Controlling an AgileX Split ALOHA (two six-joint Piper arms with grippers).
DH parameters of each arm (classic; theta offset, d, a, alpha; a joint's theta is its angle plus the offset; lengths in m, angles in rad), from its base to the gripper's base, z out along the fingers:
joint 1: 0 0.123 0 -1.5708
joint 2: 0.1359 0 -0.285 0
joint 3: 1.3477 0 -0.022 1.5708
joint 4: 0 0.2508 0 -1.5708
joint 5: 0 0 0.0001 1.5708
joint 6: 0 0.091 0 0
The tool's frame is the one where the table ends.
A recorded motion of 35 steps. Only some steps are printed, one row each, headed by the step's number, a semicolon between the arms.
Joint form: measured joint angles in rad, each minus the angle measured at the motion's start. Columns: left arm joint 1, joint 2, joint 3, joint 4, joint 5, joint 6; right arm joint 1, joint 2, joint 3, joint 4, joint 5, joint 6.
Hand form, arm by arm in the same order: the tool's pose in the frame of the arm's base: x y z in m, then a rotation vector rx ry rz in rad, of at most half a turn. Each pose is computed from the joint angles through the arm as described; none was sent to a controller.
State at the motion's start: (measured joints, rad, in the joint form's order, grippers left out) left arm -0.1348 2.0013 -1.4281 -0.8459 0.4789 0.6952; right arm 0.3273 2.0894 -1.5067 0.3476 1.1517 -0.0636
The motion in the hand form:
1: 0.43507 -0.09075 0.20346 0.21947 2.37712 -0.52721; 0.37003 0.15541 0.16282 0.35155 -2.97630 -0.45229
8: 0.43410 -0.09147 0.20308 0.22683 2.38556 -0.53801; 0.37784 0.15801 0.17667 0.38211 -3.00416 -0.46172
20: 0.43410 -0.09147 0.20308 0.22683 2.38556 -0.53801; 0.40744 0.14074 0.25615 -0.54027 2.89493 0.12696
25: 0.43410 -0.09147 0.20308 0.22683 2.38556 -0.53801; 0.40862 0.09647 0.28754 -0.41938 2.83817 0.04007
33: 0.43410 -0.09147 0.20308 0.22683 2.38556 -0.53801; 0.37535 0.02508 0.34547 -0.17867 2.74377 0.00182
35: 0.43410 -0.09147 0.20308 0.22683 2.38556 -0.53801; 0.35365 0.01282 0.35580 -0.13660 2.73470 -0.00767
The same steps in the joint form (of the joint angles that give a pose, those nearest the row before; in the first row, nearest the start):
1: 0.0000 0.0000 0.0000 0.0000 0.0000 0.0000; -0.0002 0.0000 0.0000 0.0000 -0.0048 0.0000
8: 0.0000 0.0000 0.0000 0.0000 0.0139 0.0000; 0.0005 0.0000 -0.0600 -0.0082 0.0220 0.0000
20: 0.0000 0.0000 0.0000 0.0000 0.0139 0.0000; -0.0070 -0.0530 -0.3040 -0.2855 0.0771 0.0000
25: 0.0000 0.0000 0.0000 0.0000 0.0139 0.0000; -0.0965 -0.1262 -0.3058 -0.3426 0.0819 0.0000
33: 0.0000 0.0000 0.0000 0.0000 0.0139 0.0000; -0.2607 -0.3240 -0.2316 -0.3469 0.0872 0.0000
35: 0.0000 0.0000 0.0000 0.0000 0.0139 0.0000; -0.2911 -0.4074 -0.1609 -0.3476 0.0884 0.0000

